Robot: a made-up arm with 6 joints. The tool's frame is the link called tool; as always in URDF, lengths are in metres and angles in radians. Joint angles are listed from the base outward.
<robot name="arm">
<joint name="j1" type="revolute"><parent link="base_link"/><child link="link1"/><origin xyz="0.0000 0.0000 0.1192" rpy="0.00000 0.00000 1.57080"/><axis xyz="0 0 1"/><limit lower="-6.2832" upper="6.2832"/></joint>
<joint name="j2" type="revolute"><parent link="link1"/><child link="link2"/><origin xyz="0.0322 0.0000 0.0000" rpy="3.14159 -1.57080 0.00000"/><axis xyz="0 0 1"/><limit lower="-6.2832" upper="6.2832"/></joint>
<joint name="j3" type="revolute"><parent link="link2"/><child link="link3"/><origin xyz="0.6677 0.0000 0.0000" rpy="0.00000 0.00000 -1.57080"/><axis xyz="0 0 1"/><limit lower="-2.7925" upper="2.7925"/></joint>
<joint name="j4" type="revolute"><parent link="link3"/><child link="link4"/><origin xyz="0.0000 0.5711 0.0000" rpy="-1.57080 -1.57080 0.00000"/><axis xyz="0 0 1"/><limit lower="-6.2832" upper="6.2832"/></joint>
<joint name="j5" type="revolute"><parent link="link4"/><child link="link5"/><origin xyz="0.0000 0.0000 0.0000" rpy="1.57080 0.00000 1.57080"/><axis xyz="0 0 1"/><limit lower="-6.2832" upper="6.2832"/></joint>
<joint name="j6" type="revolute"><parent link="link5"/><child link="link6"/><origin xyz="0.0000 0.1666 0.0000" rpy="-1.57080 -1.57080 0.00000"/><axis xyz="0 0 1"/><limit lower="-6.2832" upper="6.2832"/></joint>
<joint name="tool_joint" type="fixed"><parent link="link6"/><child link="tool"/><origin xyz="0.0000 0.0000 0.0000" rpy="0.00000 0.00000 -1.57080"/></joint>
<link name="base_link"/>
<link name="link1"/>
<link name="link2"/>
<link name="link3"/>
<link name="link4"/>
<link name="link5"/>
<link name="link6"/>
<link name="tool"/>
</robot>
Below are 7 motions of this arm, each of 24 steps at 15 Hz.
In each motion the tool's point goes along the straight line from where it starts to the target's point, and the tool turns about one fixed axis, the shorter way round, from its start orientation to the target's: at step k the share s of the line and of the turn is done. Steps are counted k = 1, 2, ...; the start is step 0. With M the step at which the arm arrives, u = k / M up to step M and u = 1 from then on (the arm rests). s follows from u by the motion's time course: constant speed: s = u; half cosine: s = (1 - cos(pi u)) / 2; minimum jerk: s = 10 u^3 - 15 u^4 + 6 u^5.
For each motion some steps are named. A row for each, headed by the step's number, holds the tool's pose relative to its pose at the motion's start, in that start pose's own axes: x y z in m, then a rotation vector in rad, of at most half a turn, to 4 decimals.
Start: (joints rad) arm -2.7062 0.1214 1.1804 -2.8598 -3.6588 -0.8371
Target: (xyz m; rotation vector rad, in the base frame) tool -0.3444 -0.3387 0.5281 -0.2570 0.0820 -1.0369
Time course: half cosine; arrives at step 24
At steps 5, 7, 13, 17, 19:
5: 0.0338 0.0330 -0.0110 0.1105 -0.0264 -0.0496
7: 0.0639 0.0625 -0.0208 0.2093 -0.0500 -0.0939
13: 0.1847 0.1806 -0.0602 0.6047 -0.1445 -0.2714
17: 0.2629 0.2570 -0.0856 0.8605 -0.2056 -0.3862
19: 0.2930 0.2864 -0.0955 0.9592 -0.2292 -0.4305

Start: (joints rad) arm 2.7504 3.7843 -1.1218 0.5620 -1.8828 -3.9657
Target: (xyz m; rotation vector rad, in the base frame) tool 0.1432 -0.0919 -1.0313 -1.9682 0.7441 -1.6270
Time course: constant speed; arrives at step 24
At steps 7, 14, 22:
7: -0.0209 -0.0042 -0.0739 -0.5848 -0.0892 0.0750
14: -0.0417 -0.0083 -0.1478 -1.1697 -0.1783 0.1499
22: -0.0656 -0.0131 -0.2323 -1.8380 -0.2802 0.2356

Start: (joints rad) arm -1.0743 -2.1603 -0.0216 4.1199 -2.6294 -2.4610
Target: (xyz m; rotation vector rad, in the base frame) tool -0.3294 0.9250 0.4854 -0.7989 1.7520 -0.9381
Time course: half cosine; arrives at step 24
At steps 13, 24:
13: -0.3019 -0.2154 0.3857 -0.5412 0.2781 -0.1641
24: -0.5341 -0.3811 0.6824 -0.9574 0.4920 -0.2902

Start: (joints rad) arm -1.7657 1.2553 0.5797 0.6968 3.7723 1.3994
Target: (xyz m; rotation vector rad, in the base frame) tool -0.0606 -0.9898 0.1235 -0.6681 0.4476 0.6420
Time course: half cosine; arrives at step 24
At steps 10, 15, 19, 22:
10: -0.0108 0.0825 -0.0388 0.0141 0.1775 0.6027
15: -0.0201 0.1539 -0.0725 0.0263 0.3311 1.1243
19: -0.0260 0.1996 -0.0940 0.0341 0.4294 1.4582
22: -0.0285 0.2188 -0.1030 0.0373 0.4708 1.5985

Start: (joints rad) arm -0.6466 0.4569 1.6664 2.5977 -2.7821 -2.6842
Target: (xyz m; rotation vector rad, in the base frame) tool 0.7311 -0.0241 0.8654 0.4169 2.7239 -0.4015
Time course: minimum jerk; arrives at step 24
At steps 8, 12, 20, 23, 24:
8: 0.1214 -0.0163 0.0088 -0.1541 -0.4496 -0.0896
12: 0.2893 -0.0389 0.0210 -0.3672 -1.0710 -0.2135
20: 0.5580 -0.0750 0.0405 -0.7083 -2.0660 -0.4119
23: 0.5782 -0.0777 0.0419 -0.7338 -2.1405 -0.4268
24: 0.5786 -0.0777 0.0420 -0.7343 -2.1420 -0.4271

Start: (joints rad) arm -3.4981 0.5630 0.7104 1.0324 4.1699 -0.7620
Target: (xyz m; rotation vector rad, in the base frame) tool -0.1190 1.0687 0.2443 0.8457 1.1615 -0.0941
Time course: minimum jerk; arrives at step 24
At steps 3, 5, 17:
3: 0.0080 -0.0124 0.0106 0.0128 -0.0150 -0.0150
5: 0.0320 -0.0499 0.0426 0.0515 -0.0603 -0.0601
17: 0.4199 -0.6560 0.5595 0.6768 -0.7920 -0.7902

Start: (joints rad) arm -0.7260 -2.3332 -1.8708 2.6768 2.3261 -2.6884
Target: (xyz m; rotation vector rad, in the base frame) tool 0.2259 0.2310 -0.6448 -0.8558 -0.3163 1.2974
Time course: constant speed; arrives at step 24
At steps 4, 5, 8, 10, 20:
4: 0.0323 0.0342 -0.0157 -0.0804 -0.0971 0.1927
5: 0.0404 0.0428 -0.0196 -0.1005 -0.1214 0.2408
8: 0.0646 0.0685 -0.0314 -0.1608 -0.1942 0.3853
10: 0.0808 0.0856 -0.0392 -0.2010 -0.2428 0.4817
20: 0.1616 0.1711 -0.0784 -0.4019 -0.4856 0.9633

